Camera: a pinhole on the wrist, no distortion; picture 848 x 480 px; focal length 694.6 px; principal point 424.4 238.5 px. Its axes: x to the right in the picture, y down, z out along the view. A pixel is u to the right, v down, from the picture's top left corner.
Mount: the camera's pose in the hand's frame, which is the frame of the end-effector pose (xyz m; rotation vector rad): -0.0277 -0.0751 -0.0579 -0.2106 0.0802 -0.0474
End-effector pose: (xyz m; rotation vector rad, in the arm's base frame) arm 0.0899 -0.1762 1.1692 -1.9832 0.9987 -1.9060
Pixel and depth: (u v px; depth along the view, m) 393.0 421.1 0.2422
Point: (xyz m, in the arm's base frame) 0.2355 -0.2439 1.1117
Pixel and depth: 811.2 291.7 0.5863
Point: 0.4966 -0.5792 1.3396
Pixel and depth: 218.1 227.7 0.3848
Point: 0.4050 -0.2111 1.0337
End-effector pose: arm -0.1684 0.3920 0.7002 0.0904 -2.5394 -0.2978
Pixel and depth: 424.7 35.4 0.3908
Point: -0.3616 0.3557 0.3952
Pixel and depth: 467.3 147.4 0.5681
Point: -0.4940 0.4518 0.3088
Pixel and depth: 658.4 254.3 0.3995
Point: -0.4624 0.4442 0.5192
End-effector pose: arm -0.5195 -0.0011 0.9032 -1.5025 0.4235 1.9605
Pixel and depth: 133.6 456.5 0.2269
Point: -0.6499 0.0278 1.0393
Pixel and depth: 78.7 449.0 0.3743
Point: -0.7933 0.0326 1.1455
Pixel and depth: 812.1 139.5 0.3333
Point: -0.7038 0.2544 0.8154
